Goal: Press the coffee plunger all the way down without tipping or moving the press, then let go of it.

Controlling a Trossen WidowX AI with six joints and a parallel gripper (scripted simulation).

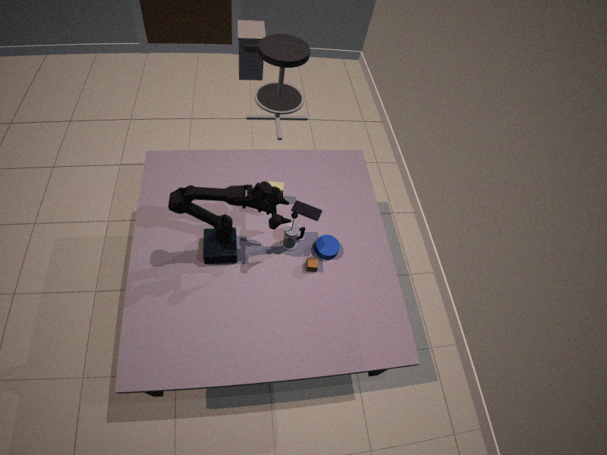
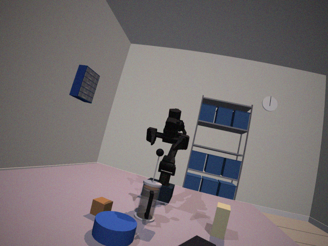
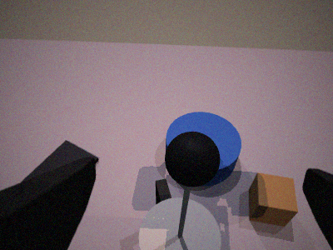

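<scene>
Now: the glass coffee press 15 cm below my gripper tip, 4 cm ahead of it and 1 cm to the left of it. The rest, counted from my gripper tip: pale yellow block: 28 cm to the left, 22 cm below, 4 cm behind; then blue round tub: 26 cm below, 21 cm ahead, 3 cm to the right.
</scene>
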